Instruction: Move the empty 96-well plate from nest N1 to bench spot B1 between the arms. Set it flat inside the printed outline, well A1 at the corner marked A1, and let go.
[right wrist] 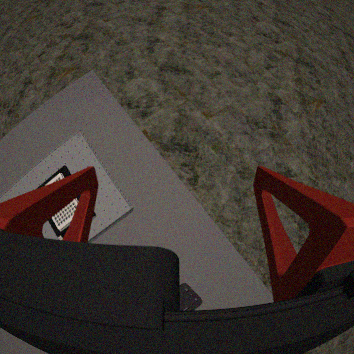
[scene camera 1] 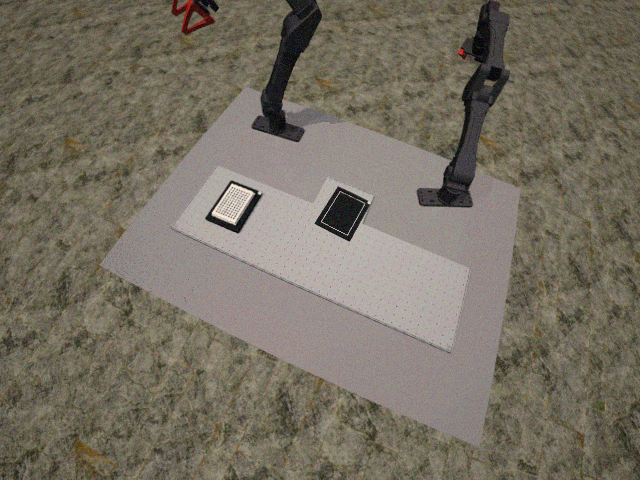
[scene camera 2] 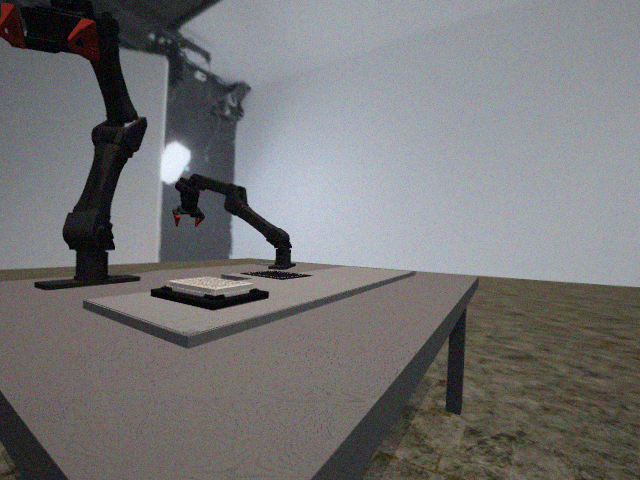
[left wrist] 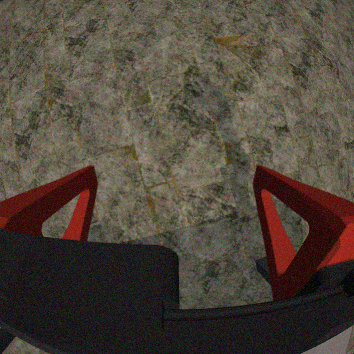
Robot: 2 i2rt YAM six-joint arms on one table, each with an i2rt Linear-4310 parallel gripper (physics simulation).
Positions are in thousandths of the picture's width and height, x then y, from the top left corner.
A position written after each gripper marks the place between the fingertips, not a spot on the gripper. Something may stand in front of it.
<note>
The left gripper (left wrist: 493, 493) is open, with nothing in its grasp. The right gripper (scene camera 2: 54, 78) is open, with nothing in its grasp. A white well plate (scene camera 2: 321, 595) rests on a black nest (scene camera 2: 329, 630).
The white well plate is seen too in scene camera 1 (scene camera 1: 368, 420). The right gripper also shows in the right wrist view (right wrist: 496, 493). The black nest is seen too in scene camera 1 (scene camera 1: 370, 476). The left wrist view does not show the white well plate: it is out of frame.
</note>
